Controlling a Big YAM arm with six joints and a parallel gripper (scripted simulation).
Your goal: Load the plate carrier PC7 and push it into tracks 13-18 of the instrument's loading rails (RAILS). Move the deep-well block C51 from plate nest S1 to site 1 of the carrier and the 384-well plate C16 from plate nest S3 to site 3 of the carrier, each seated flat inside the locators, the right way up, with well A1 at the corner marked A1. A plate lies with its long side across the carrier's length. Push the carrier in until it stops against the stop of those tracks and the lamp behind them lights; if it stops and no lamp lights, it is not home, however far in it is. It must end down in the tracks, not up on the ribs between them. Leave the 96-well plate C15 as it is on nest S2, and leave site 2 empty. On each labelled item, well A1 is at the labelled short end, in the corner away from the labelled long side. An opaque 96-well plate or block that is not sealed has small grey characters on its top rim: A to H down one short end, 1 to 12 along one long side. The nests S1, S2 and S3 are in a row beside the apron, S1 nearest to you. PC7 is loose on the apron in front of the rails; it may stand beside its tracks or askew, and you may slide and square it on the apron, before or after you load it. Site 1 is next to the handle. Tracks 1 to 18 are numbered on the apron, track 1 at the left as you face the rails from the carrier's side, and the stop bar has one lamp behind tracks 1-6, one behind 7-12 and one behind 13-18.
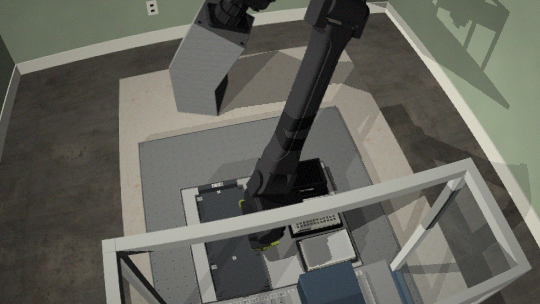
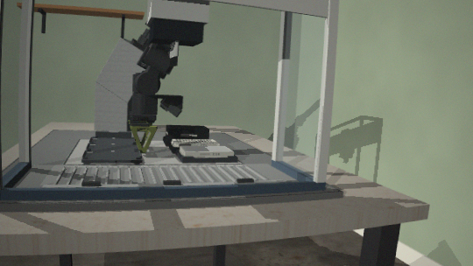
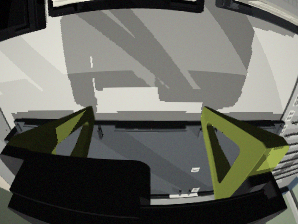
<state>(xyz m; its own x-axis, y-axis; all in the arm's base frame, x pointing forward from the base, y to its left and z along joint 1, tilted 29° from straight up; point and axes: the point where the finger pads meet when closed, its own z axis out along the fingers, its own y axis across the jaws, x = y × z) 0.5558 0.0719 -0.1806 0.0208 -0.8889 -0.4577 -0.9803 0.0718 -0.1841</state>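
My hand is 16 cm to the right of the white block, 9 cm short of it and 1 cm below it. The rest, counted from my hand: white frame bar: 46 cm above, 20 cm ahead, 3 cm to the left; nest S1: 15 cm to the left, 13 cm behind, 1 cm below; dark carrier PC7: 8 cm to the right.
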